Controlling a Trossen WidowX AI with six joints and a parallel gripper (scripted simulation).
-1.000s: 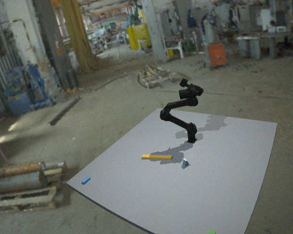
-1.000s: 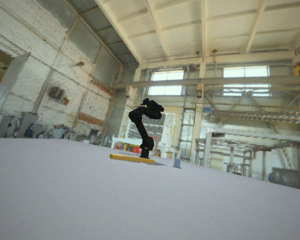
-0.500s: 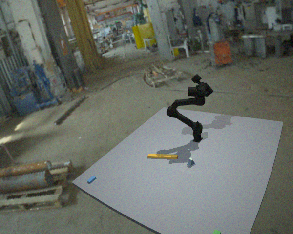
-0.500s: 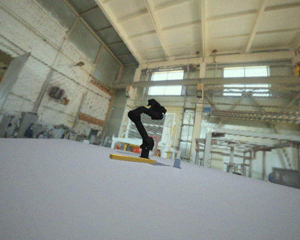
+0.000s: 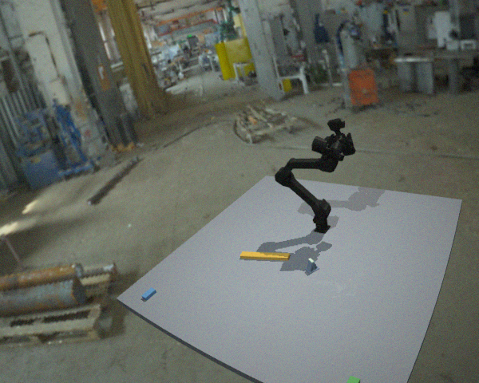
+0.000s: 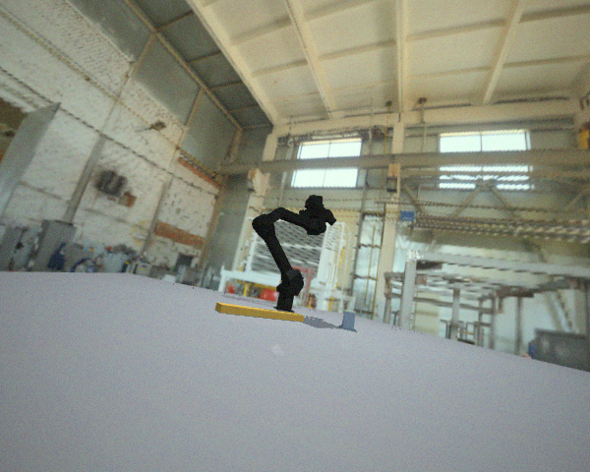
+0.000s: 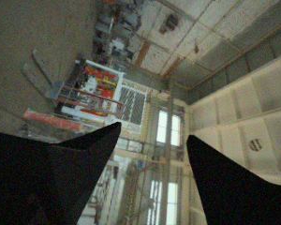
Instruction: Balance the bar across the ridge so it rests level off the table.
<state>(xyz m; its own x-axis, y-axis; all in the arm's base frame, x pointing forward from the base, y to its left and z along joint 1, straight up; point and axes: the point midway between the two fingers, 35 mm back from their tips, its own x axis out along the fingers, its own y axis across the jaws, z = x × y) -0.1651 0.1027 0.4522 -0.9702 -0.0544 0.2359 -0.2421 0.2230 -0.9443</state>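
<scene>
My gripper tip is 490 mm short of the bar, 450 mm above it and 260 mm to the left of it. Round my gripper tip: green cube (940 mm ahead, 440 mm below, 400 mm to the left); then small blue block (940 mm ahead, 600 mm to the right, 450 mm below); then blue-grey ridge (480 mm ahead, 430 mm below, 10 mm to the right).
</scene>
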